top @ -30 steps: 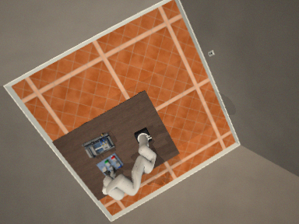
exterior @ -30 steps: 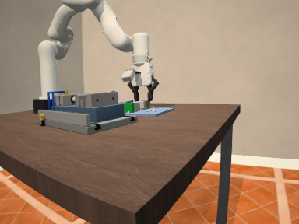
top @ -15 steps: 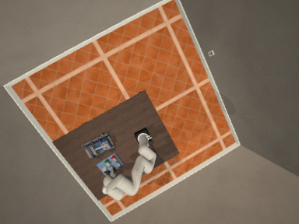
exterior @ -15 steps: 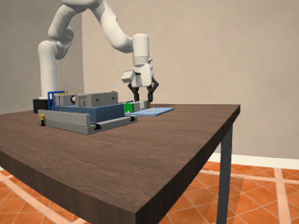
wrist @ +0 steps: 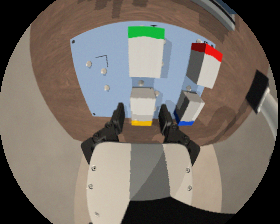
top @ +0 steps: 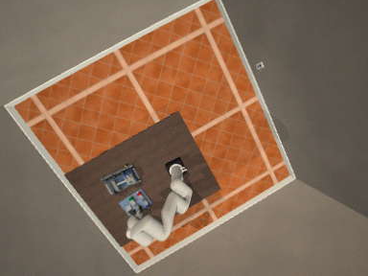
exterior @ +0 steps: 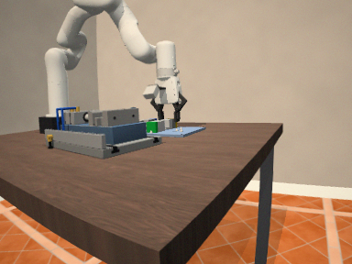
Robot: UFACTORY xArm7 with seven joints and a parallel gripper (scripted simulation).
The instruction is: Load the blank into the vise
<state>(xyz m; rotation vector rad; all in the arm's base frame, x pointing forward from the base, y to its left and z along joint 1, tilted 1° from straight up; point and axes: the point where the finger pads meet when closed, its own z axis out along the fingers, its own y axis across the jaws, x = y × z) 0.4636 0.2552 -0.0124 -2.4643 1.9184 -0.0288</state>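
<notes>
Now: the yellow-ended blank 2 cm below my hand. The rest, counted from my hand: blue infeed plate 5 cm below, 4 cm to the right, 1 cm ahead; blue-ended blank 9 cm behind, 2 cm to the right, 2 cm below; green-ended blank 9 cm to the right, 2 cm below, 2 cm ahead.
</notes>
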